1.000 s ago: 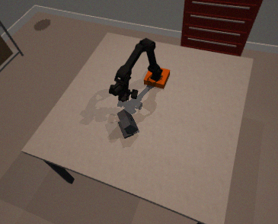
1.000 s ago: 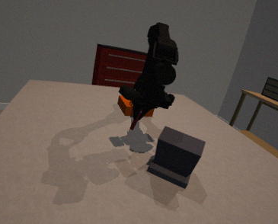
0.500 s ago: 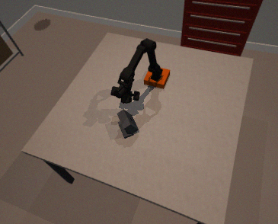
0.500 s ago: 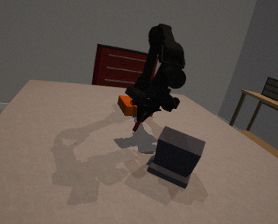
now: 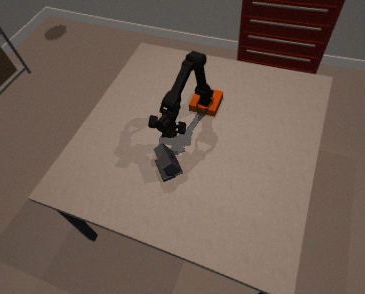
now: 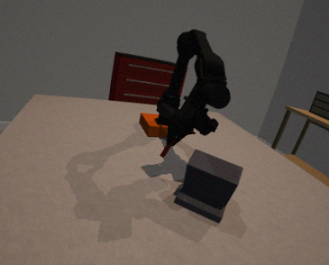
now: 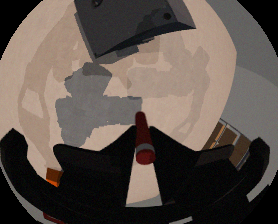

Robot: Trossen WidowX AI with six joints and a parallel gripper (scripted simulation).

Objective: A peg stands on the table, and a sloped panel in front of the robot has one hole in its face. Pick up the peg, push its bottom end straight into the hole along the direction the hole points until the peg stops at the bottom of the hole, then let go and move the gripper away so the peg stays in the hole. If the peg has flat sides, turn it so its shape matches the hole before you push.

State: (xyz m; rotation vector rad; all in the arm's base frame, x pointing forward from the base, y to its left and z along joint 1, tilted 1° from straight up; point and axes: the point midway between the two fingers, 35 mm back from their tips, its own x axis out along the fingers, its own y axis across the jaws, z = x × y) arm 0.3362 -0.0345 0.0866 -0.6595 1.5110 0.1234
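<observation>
Right now my gripper tip is 110 mm short of the panel, 100 mm to the right of it and 20 mm above it. Also, from my gripper tip: red peg 20 mm above.
</observation>
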